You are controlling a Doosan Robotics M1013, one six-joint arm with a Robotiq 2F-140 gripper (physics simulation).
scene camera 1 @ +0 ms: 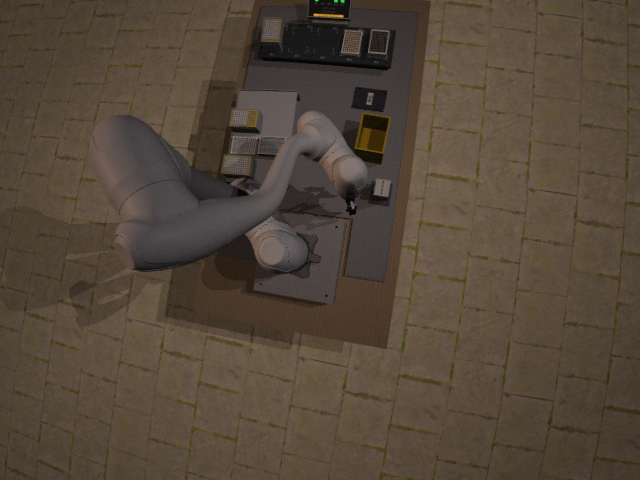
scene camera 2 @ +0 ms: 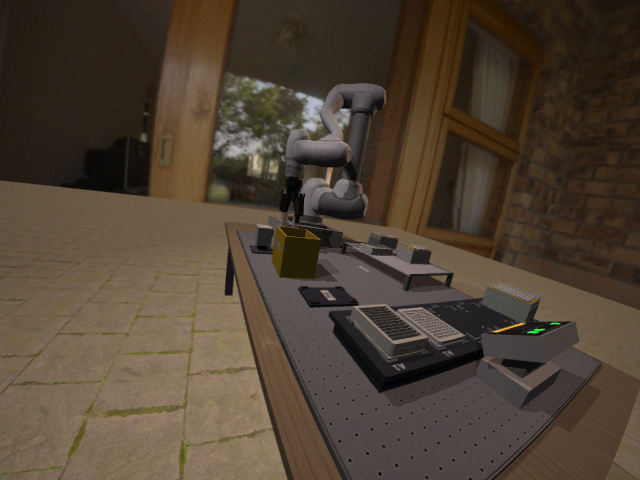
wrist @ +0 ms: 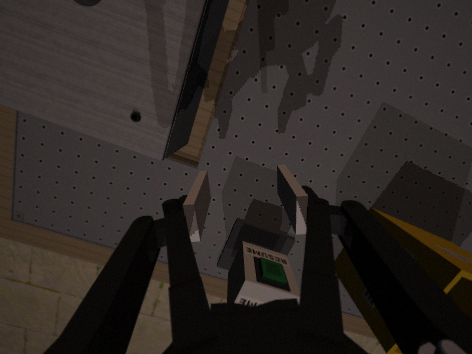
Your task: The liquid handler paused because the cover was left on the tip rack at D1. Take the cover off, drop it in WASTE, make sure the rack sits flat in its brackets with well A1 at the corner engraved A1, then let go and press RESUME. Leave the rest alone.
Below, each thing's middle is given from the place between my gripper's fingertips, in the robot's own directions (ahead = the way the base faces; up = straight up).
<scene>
I see my gripper 220 mm short of the raised shelf (scene camera 1: 278,108), 450 mm to the right of it and 30 mm above it. Round my hand: dark plate labelled RG (scene camera 2: 314,296): 510 mm ahead, 20 mm to the left, 80 mm below.
</scene>
